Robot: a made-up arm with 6 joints. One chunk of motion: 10 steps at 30 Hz.
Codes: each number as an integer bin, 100 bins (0 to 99) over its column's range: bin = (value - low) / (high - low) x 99, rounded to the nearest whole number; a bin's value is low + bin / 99 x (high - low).
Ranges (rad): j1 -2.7..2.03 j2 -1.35..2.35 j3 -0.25..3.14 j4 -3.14..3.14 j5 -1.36..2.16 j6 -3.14..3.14
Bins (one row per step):
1: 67 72 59 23 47 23
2: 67 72 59 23 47 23
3: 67 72 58 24 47 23
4: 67 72 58 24 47 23
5: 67 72 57 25 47 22
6: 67 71 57 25 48 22
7: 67 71 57 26 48 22
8: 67 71 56 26 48 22
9: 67 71 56 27 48 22
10: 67 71 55 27 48 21
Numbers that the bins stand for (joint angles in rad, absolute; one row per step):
1: 0.5011 1.3409 1.7703 -1.6810 0.3111 -1.6810
2: 0.5011 1.3409 1.7703 -1.6810 0.3111 -1.6810
3: 0.5011 1.3409 1.7361 -1.6176 0.3111 -1.6810
4: 0.5011 1.3409 1.7361 -1.6176 0.3111 -1.6810
5: 0.5011 1.3409 1.7018 -1.5541 0.3111 -1.7444
6: 0.5011 1.3035 1.7018 -1.5541 0.3467 -1.7444
7: 0.5011 1.3035 1.7018 -1.4907 0.3467 -1.7444
8: 0.5011 1.3035 1.6676 -1.4907 0.3467 -1.7444
9: 0.5011 1.3035 1.6676 -1.4273 0.3467 -1.7444
10: 0.5011 1.3035 1.6333 -1.4273 0.3467 -1.8079

